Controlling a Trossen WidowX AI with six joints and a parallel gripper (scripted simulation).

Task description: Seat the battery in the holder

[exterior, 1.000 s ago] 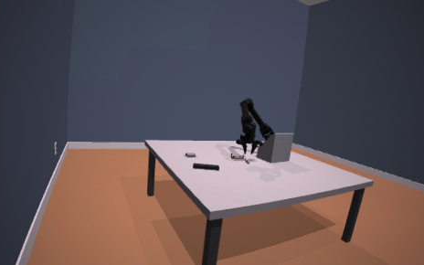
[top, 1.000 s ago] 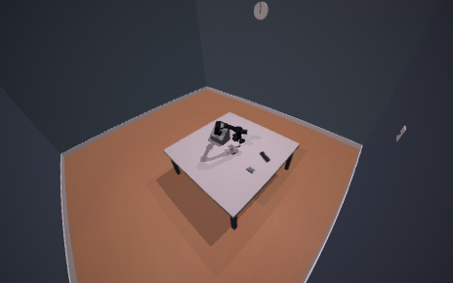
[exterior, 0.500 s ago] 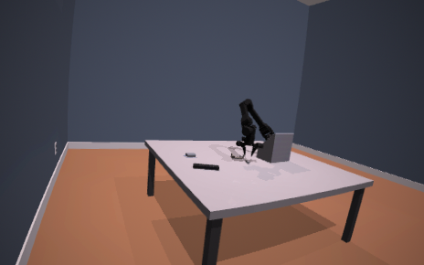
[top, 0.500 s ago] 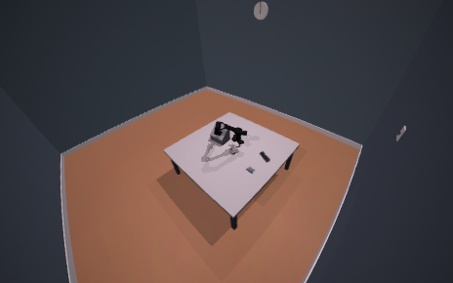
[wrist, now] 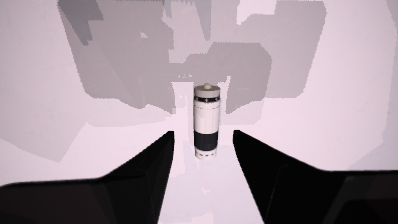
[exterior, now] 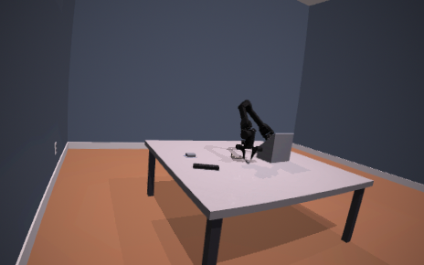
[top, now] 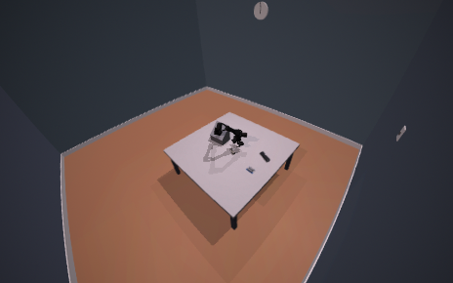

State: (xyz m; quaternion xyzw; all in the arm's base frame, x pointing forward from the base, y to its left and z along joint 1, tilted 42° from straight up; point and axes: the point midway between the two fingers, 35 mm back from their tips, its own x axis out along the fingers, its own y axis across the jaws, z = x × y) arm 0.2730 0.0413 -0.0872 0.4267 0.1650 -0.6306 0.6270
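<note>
Right now the battery is 1 cm below my gripper tip. Also, from my gripper tip: black bar: 35 cm ahead, 9 cm to the left, 1 cm below.
</note>
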